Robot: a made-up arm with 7 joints.
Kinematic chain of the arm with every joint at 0, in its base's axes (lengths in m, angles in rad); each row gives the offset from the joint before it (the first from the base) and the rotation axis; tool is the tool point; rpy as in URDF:
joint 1: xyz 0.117 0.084 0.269 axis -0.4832 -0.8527 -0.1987
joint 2: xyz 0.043 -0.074 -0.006 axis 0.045 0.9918 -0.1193
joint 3: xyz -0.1 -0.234 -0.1 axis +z
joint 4: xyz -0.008 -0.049 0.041 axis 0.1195 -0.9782 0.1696
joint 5: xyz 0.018 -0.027 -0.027 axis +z
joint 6: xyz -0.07 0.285 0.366 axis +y
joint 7: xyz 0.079 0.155 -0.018 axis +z
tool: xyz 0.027 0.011 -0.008 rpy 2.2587 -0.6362 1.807
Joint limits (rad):
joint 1: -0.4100..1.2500
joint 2: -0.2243..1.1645
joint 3: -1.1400..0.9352
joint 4: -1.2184..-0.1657
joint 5: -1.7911..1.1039
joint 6: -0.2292..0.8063
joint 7: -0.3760..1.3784
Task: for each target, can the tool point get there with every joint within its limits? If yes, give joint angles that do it. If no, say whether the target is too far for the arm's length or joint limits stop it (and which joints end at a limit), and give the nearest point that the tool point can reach.
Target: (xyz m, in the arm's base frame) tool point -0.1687 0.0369 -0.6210
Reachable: no: joint limits stop it (at a limit: joint 1, joint 4, joint 6) | nearest point -0.0412 -0.0550 -0.3046 | short by 0.353 m
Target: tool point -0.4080 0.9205 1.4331
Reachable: no: too far | nearest point -0.2100 0.2393 0.7078 | short by 1.015 m
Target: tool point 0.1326 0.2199 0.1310
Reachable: yes | joints 0.5383 0.8435 0.6086 -1.1358 -0.2451 0.4857 0.4254
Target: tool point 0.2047 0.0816 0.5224
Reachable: yes | joints -0.2416 0.1920 0.2644 -1.0611 0.7919 0.2892 -0.1793
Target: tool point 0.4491 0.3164 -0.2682
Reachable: no: joint limits stop it (at a limit: joint 1, joint 2, joint 3, joint 4, joint 6) | nearest point 0.3833 0.1914 -0.1561 | short by 0.180 m
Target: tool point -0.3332 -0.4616 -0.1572
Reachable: no: joint limits stop it (at a limit: joint 1, joint 2, joint 4) | nearest point -0.2508 -0.4508 -0.1254 | short by 0.089 m
